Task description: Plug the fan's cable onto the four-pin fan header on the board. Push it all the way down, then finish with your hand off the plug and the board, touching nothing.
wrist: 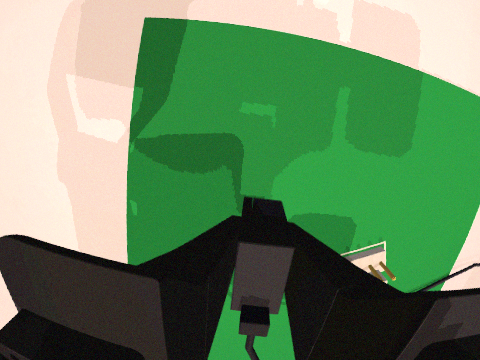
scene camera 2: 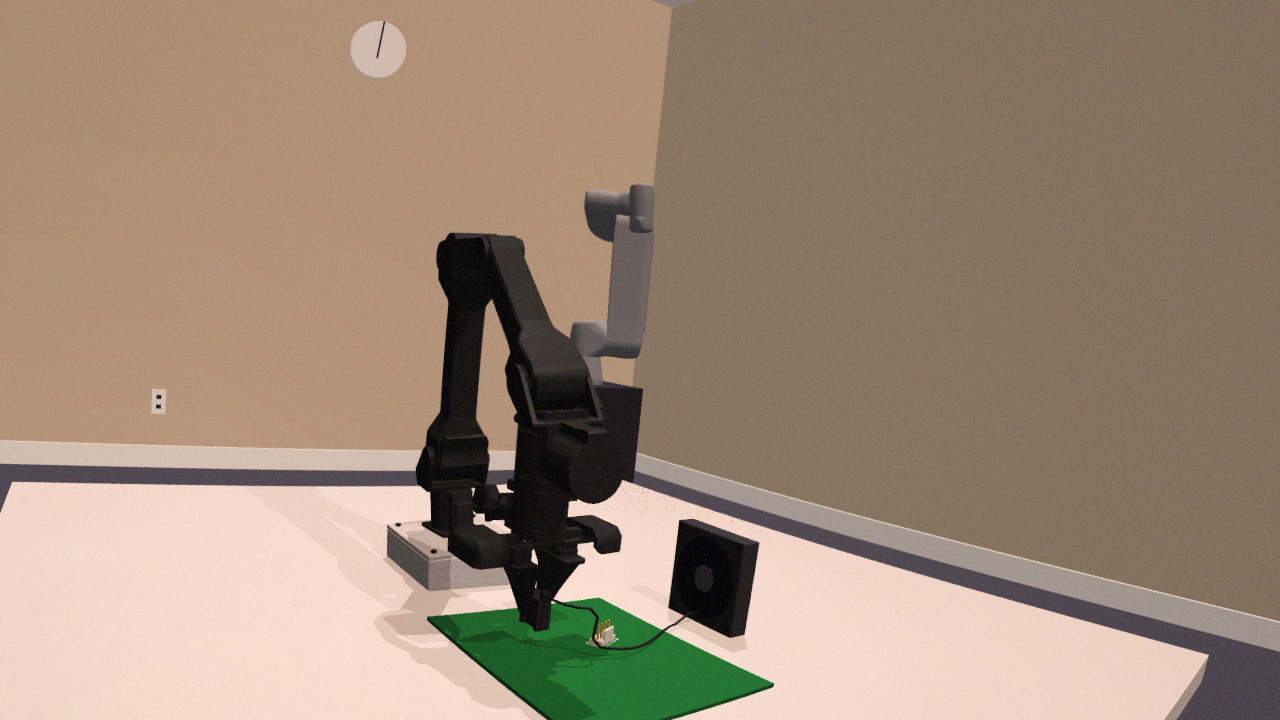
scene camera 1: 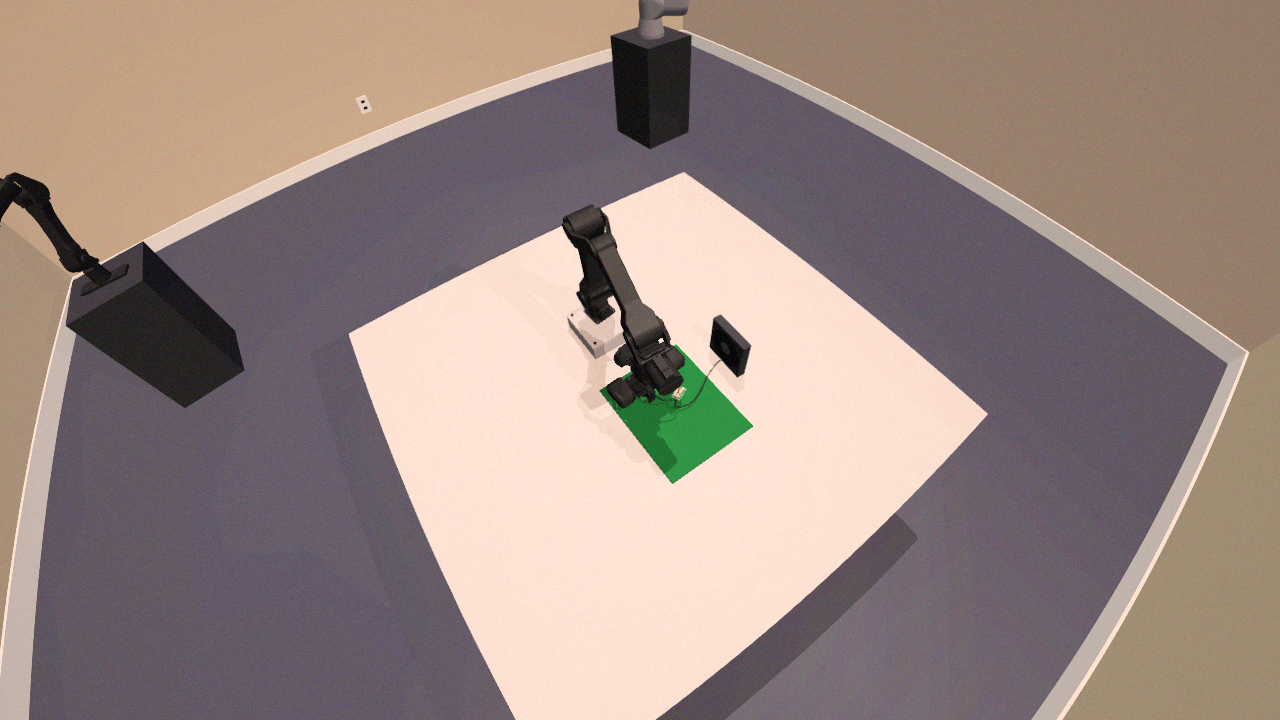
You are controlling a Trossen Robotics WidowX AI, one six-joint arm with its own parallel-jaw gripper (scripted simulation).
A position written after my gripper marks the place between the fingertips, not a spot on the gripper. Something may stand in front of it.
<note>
In view: my gripper (scene camera 2: 531, 613), a black fan plug (scene camera 2: 538, 617), a black square fan (scene camera 2: 714, 569) and a green circuit board (scene camera 1: 678, 440).
My gripper also shows in the wrist view (wrist: 260, 228) and in scene camera 1 (scene camera 1: 646, 392). The black fan plug also shows in the wrist view (wrist: 265, 248). The black square fan is seen too in scene camera 1 (scene camera 1: 729, 345).
</note>
